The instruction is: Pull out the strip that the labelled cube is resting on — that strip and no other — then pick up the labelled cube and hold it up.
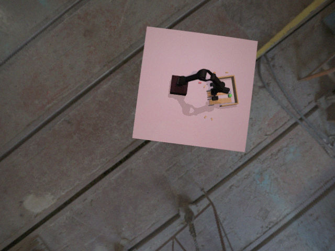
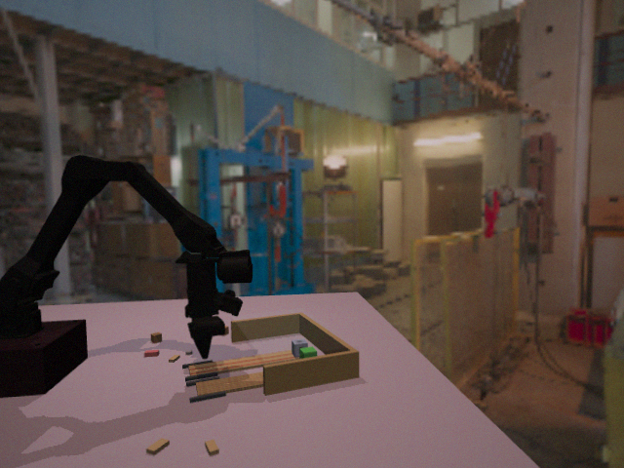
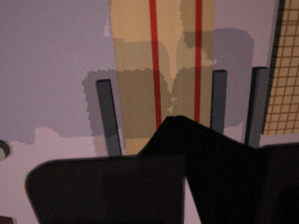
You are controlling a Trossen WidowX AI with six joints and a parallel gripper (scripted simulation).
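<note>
The labelled grey cube is 200 mm ahead of my gripper tip, 50 mm to the left of it and 10 mm below it. From my gripper tip the other things lie so: grey disc: 60 mm behind, 110 mm to the left, 20 mm below; red chip: 140 mm behind, 110 mm to the left, 20 mm below.
</note>
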